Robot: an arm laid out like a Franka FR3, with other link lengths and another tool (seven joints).
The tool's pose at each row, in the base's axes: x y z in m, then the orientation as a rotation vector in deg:
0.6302, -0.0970, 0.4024, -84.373, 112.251, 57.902
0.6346, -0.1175, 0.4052, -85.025, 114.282, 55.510
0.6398, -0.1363, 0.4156, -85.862, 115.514, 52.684
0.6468, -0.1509, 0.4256, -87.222, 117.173, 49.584
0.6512, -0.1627, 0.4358, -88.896, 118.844, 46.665
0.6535, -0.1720, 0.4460, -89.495, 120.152, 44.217
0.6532, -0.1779, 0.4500, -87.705, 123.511, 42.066
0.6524, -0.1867, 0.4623, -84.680, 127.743, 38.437
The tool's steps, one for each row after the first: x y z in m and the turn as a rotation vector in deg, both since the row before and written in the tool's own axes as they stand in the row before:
0.0087, -0.0064, -0.0182, 1.233, 2.072, 0.342
0.0026, -0.0054, -0.0213, 1.486, 1.780, -0.322
0.0003, -0.0070, -0.0177, 1.359, 2.452, -0.303
-0.0002, -0.0043, -0.0156, 1.039, 2.645, -0.342
-0.0006, -0.0020, -0.0138, 1.190, 1.715, -0.008
0.0019, -0.0003, -0.0069, 1.593, 1.663, 2.235
-0.0005, 0.0007, -0.0151, 2.826, 1.978, 2.979

